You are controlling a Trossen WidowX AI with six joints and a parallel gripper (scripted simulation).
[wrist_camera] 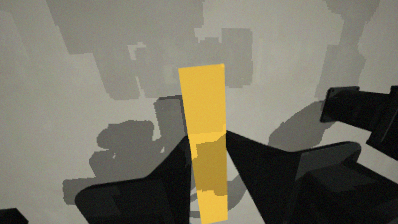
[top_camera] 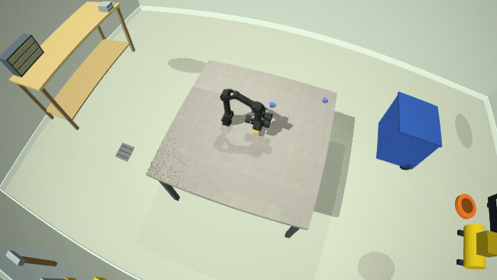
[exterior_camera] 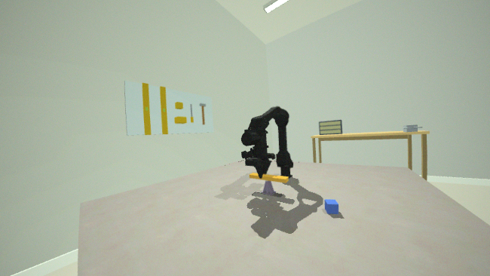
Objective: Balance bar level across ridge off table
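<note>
The yellow bar lies 30 mm to the left of my gripper tip.
</note>
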